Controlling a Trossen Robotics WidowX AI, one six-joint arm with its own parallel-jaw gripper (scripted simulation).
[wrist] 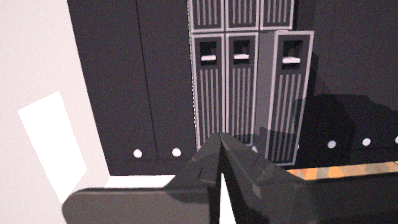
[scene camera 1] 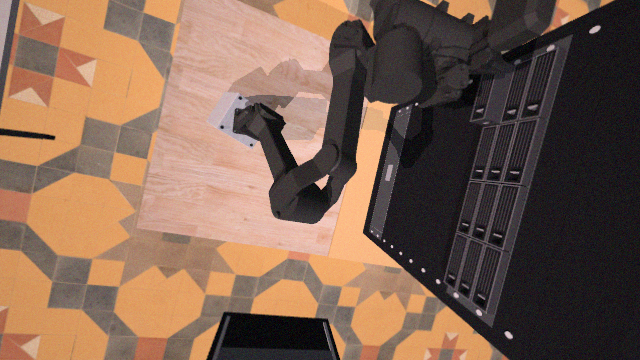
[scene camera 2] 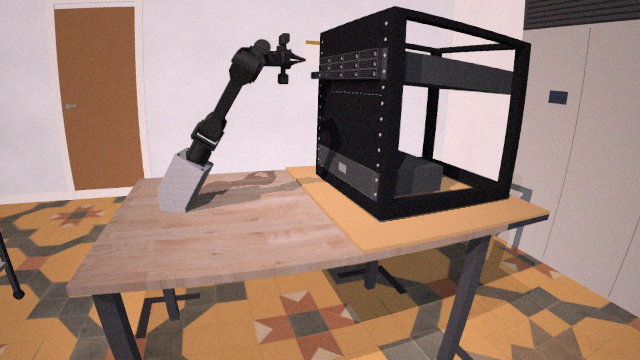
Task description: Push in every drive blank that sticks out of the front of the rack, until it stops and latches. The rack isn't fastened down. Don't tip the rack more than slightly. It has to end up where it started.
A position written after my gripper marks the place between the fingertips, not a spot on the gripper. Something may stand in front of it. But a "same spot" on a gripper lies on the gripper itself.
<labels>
my gripper: wrist 219,140; scene camera 1; scene camera 2
rack: wrist 138,70; scene camera 1; scene camera 2
same spot on rack: (scene camera 2: pixel 357 152) = (scene camera 1: pixel 395 204)
same spot on my gripper: (scene camera 1: pixel 479 61) = (scene camera 2: pixel 291 52)
</labels>
